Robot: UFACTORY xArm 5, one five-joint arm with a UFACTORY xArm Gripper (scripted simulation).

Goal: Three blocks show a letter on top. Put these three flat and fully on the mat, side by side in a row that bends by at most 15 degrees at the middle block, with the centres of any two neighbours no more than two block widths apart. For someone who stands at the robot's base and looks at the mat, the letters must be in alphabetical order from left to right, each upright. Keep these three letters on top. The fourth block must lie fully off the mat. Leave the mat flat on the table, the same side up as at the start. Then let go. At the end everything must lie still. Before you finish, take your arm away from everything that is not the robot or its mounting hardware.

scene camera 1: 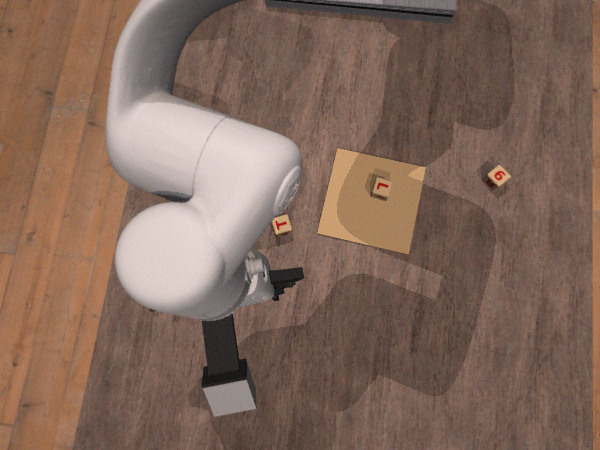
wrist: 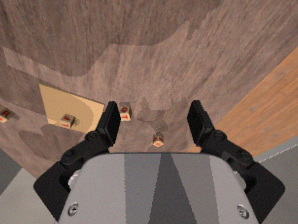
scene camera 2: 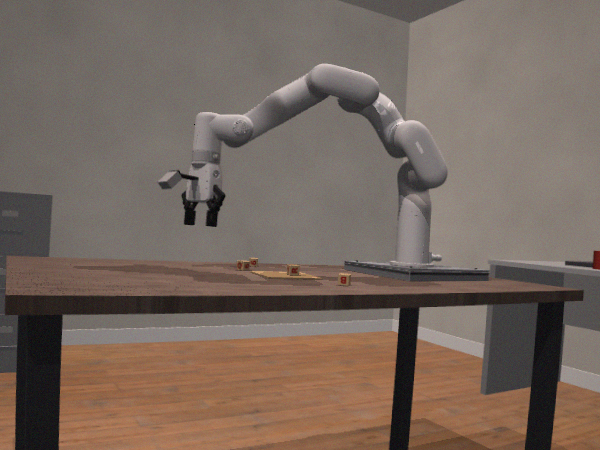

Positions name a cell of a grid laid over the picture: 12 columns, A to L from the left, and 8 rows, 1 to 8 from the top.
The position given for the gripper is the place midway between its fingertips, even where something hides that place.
In view: the gripper (scene camera 1: E6) and a mat (scene camera 1: H4).
The mat shows as well in the wrist view (wrist: D5). The gripper shows as well in the wrist view (wrist: G4) and in scene camera 2 (scene camera 2: D5).
